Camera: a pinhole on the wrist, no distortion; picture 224 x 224 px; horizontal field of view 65.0 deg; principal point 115.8 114.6 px. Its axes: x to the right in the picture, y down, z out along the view. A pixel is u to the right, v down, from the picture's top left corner.
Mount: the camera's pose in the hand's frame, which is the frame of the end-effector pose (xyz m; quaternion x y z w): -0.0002 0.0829 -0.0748 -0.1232 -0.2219 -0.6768 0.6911
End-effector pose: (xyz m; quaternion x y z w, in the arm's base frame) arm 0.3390 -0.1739 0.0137 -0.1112 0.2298 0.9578 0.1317
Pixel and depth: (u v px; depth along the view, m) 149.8 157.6 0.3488
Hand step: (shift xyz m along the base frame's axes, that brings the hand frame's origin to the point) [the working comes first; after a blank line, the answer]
In the camera's frame: 0.0675 0.0853 0.3488

-0.1322 -0.0305 0.3062
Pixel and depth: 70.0 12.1 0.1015
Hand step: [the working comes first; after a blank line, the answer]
In the camera's frame: -0.0264 -0.0592 0.1015

0.0235 -0.1473 0.0761
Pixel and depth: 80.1 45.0 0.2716
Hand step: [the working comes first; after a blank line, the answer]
In the camera's frame: -0.0552 -0.1075 0.2716

0.0398 -0.1897 0.2494
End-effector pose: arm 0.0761 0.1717 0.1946 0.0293 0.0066 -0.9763 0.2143
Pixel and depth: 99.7 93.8 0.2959
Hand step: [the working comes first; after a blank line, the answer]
In the camera's frame: -0.0271 -0.0350 0.2959

0.1620 -0.1942 0.1698
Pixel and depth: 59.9 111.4 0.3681
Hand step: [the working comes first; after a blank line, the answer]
In the camera's frame: -0.1170 -0.0067 0.3681

0.1913 -0.3070 0.1925
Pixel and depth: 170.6 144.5 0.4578
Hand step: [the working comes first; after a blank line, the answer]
In the camera's frame: 0.1427 0.0779 0.4578

0.0425 -0.1753 0.4003
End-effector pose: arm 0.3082 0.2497 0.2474 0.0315 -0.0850 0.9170 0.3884
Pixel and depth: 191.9 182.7 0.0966
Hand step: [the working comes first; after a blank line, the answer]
In the camera's frame: 0.0418 0.0374 0.0966

-0.0832 -0.0540 0.0240
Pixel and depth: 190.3 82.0 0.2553
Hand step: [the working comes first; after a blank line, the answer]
In the camera's frame: 0.1082 -0.0473 0.2553

-0.0184 -0.1664 0.1652
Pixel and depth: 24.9 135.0 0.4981
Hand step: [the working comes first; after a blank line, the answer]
In the camera's frame: -0.2575 0.0578 0.4981

-0.3885 -0.4247 0.1677
